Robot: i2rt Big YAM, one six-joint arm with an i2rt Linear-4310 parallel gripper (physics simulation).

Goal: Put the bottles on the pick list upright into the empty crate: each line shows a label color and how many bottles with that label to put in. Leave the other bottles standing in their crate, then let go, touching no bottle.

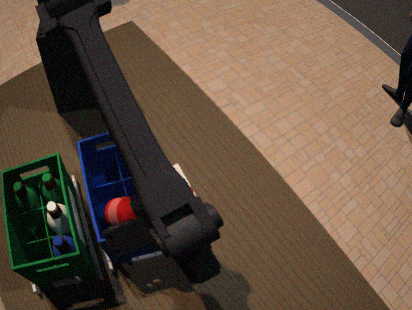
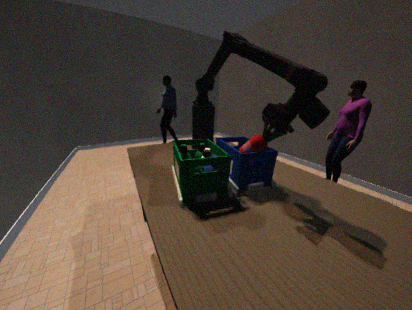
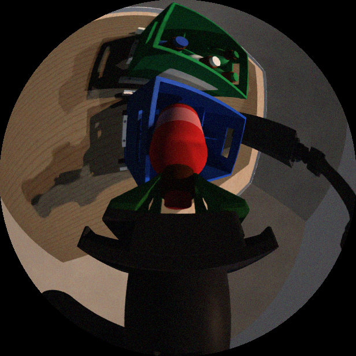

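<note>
My gripper is shut on the neck of a red-labelled bottle. The bottle is tilted, its base at the opening of the blue crate; how far in it reaches is unclear. Visible blue-crate compartments hold no bottle. In the green crate stand a blue-labelled bottle, a white one and two green ones. The pick list is mostly hidden behind the arm.
The green and blue crates stand side by side on the wooden table. The arm passes over the blue crate. Two people stand beyond the table.
</note>
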